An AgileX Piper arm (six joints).
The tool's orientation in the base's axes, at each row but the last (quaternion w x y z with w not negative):
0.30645, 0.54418, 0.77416, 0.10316
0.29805, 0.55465, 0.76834, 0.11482
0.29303, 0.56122, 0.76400, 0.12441
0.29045, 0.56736, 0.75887, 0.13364
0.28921, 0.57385, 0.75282, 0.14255
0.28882, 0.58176, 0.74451, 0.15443
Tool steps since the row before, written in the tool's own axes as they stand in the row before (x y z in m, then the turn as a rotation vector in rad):
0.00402, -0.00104, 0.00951, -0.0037, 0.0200, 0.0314
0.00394, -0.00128, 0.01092, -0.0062, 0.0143, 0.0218
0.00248, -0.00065, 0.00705, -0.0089, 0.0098, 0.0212
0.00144, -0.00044, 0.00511, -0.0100, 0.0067, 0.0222
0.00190, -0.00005, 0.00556, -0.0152, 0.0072, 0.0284
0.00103, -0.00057, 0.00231, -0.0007, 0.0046, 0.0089
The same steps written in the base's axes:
0.00389, 0.00159, -0.00949, 0.0348, -0.0011, -0.0136
0.00457, 0.00149, -0.01064, 0.0253, -0.0039, -0.0081
0.00314, 0.00111, -0.00672, 0.0219, -0.0079, -0.0091
0.00241, 0.00056, -0.00472, 0.0203, -0.0101, -0.0112
0.00296, 0.00113, -0.00495, 0.0253, -0.0156, -0.0144
0.00080, 0.00058, -0.00239, 0.0091, -0.0003, -0.0042

